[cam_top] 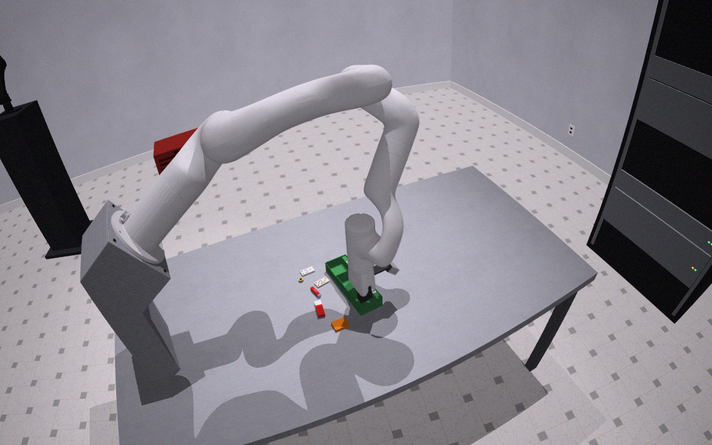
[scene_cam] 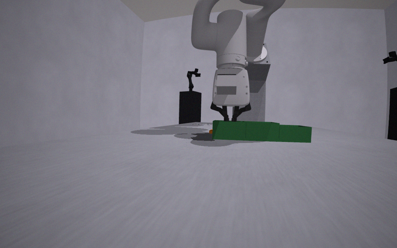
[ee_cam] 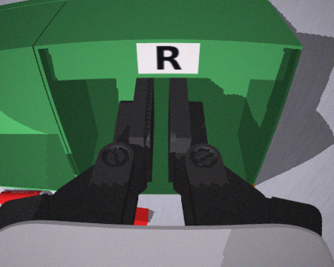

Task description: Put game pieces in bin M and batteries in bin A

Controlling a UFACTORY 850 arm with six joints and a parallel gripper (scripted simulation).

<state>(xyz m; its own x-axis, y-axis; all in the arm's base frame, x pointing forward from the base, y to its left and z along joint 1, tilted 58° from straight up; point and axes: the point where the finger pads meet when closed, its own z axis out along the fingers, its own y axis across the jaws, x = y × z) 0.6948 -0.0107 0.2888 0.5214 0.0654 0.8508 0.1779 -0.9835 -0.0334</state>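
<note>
The green bin lies 2 cm behind my hand, 8 cm to the left of it and 1 cm below it. The rest, counted from my hand: orange flat block (9 cm behind, 8 cm to the right, 3 cm below); yellow nut (20 cm behind, 15 cm to the left, 3 cm below); red cylindrical battery (15 cm behind, 7 cm to the left, 3 cm below).
</note>
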